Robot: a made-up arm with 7 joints.
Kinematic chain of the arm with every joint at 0, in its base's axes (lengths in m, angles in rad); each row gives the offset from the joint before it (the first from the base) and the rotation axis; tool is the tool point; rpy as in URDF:
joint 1: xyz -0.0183 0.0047 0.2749 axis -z
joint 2: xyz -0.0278 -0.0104 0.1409 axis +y
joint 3: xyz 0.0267 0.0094 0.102 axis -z
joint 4: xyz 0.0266 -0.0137 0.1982 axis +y
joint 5: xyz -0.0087 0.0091 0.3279 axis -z
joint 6: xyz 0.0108 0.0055 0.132 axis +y
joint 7: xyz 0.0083 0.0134 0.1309 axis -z
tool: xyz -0.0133 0.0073 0.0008 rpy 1.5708 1.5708 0
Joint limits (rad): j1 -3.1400..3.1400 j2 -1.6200..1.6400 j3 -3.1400..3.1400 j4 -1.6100..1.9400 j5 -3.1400..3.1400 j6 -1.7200..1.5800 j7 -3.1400..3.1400
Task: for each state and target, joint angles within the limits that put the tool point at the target. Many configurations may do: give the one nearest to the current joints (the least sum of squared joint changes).
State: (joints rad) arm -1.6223 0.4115 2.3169 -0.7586 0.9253 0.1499 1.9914
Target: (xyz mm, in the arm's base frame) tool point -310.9 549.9 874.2
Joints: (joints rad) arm -1.4808 0.3671 2.3835 -1.0662 0.9296 0.1652 1.9942
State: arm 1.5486 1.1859 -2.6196 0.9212 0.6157 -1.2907 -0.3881
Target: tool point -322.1 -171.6 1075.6
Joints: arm 2.3556 0.9757 -3.1400 0.8924 0.7621 -1.2136 -0.3628
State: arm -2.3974 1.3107 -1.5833 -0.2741 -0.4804 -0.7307 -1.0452
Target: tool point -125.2 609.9 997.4
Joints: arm -2.0024 0.7796 -1.5065 -0.2166 -0.4588 -0.4439 -1.0550
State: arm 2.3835 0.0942 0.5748 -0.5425 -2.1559 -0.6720 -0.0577
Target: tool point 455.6 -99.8 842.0
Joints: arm 2.6147 0.1405 0.8474 -1.4424 -2.0256 -0.7582 -0.0465
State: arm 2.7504 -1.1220 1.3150 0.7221 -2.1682 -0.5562 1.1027
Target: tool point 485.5 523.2 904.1
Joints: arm 2.8883 -0.9926 1.2386 0.6611 -2.1621 -0.5508 1.1028
